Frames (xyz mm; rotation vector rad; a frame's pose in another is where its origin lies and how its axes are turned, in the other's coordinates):
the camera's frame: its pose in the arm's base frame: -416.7 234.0 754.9 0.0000 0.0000 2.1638
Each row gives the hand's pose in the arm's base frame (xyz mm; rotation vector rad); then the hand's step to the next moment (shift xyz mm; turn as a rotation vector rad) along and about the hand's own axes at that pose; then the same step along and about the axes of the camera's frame.
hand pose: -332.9 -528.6 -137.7 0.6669 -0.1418 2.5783
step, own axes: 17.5 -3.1 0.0 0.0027 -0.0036 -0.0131
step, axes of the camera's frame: 15.1 4.4 8.4 0.0093 0.0011 -0.0102
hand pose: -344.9 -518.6 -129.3 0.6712 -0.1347 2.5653
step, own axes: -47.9 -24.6 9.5 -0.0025 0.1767 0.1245
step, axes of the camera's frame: -30.0 -43.0 -15.5 -0.1359 0.1252 0.1123
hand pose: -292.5 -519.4 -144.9 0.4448 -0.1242 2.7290
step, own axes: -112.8 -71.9 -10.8 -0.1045 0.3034 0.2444
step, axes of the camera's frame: -44.6 -118.4 -44.7 -0.3200 0.1561 0.1895
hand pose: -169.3 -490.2 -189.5 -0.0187 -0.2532 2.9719
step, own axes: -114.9 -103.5 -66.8 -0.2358 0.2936 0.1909
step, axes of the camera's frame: 4.2 -161.3 -48.5 -0.3961 0.0476 0.1383
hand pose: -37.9 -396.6 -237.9 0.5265 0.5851 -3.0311
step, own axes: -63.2 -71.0 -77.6 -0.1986 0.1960 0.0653
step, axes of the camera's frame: 30.9 -116.8 -21.6 -0.2805 -0.0286 0.0515
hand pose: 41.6 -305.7 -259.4 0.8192 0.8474 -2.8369
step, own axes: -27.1 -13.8 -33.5 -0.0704 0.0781 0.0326
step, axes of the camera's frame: 2.3 -45.1 -3.0 -0.1081 -0.0011 0.0207
